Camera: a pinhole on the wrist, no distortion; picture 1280 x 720 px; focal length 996.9 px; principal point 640.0 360.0 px. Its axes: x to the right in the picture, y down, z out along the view. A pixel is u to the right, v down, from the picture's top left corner.
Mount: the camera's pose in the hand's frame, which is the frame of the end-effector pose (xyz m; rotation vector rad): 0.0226 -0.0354 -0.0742 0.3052 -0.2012 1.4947
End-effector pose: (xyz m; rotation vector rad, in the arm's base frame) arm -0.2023 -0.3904 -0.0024 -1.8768 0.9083 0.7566
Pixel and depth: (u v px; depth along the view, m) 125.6 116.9 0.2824
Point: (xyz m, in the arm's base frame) 0.0523 -0.2014 -0.0171
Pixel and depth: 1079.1 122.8 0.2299
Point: -0.1594 -0.2587 -0.1430
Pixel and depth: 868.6 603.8 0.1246
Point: -0.1703 -0.3257 -0.0051
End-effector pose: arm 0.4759 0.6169 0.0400 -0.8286 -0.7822 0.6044
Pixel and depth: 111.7 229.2 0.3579
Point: 0.4153 0.5748 0.4283
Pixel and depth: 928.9 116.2 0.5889
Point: 0.1883 0.9497 0.4039
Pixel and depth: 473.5 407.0 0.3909
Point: 0.3048 0.6258 0.3506
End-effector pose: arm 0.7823 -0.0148 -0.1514 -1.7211 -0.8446 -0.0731
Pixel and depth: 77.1 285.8 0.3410
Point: 0.5680 0.1985 0.0799
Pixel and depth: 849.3 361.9 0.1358
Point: 0.7532 0.0599 -0.1154
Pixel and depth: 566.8 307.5 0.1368
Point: 0.7401 0.0550 -0.0787
